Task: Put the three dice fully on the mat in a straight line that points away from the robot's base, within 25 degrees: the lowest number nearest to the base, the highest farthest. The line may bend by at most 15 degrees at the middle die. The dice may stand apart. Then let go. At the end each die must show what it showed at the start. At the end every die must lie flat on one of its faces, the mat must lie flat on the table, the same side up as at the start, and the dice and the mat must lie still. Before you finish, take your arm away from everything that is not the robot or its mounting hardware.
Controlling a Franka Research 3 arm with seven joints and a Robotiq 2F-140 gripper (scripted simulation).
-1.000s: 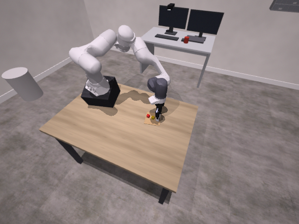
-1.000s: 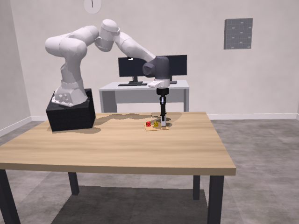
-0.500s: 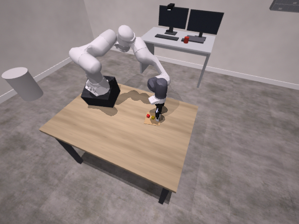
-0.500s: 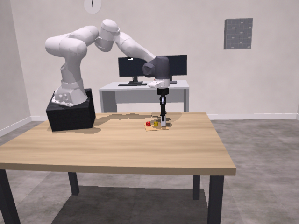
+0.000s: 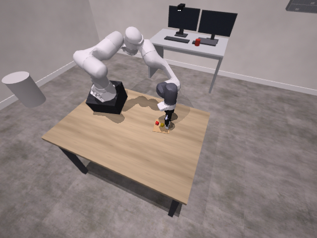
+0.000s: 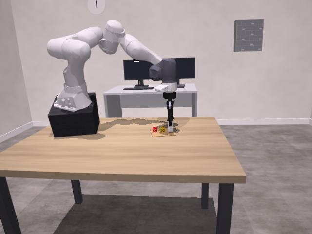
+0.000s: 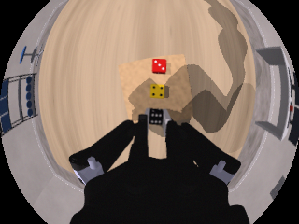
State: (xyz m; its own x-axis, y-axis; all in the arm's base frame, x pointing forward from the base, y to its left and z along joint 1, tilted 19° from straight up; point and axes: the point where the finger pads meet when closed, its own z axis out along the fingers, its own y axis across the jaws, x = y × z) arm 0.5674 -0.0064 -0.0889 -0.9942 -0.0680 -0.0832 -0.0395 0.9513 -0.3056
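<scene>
The black die is 20 mm below my hand. Also, from my hand: yellow die (50 mm behind, 30 mm below); red die (100 mm behind, 30 mm below); tan mat (50 mm behind, 40 mm below).
</scene>
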